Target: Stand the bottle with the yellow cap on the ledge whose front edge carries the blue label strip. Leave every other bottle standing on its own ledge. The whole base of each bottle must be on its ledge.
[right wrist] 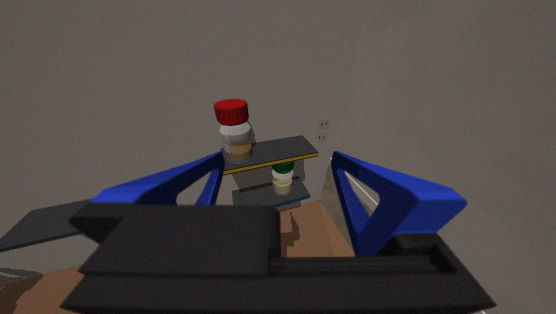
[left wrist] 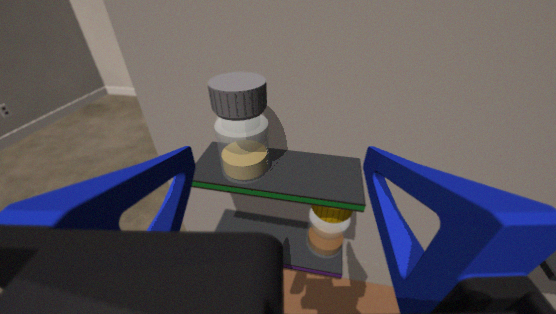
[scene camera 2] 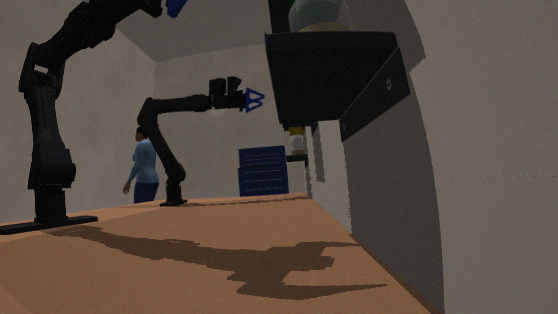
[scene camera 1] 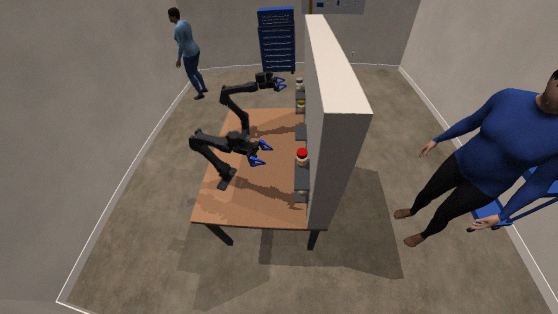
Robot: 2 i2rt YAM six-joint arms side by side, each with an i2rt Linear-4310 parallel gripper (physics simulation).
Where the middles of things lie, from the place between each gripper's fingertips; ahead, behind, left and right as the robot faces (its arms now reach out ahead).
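Counted from my right hand, the red-capped bottle (right wrist: 232, 114) is 5 cm below, 16 cm ahead and 4 cm to the left; the yellow-striped ledge (right wrist: 272, 150) is 11 cm below, 17 cm ahead and 2 cm to the right; the grey-capped bottle (left wrist: 239, 99) is 5 cm below, 81 cm to the left and 10 cm ahead; the yellow-capped bottle (left wrist: 327, 228) is 19 cm below, 71 cm to the left and 12 cm ahead.
Counted from my left hand, the yellow-capped bottle is 19 cm below, 12 cm ahead and 4 cm to the right; the grey-capped bottle is 5 cm below, 10 cm ahead and 7 cm to the left; the yellow-striped ledge is 11 cm below, 76 cm to the right and 17 cm ahead; the red-capped bottle is 5 cm below, 70 cm to the right and 17 cm ahead.
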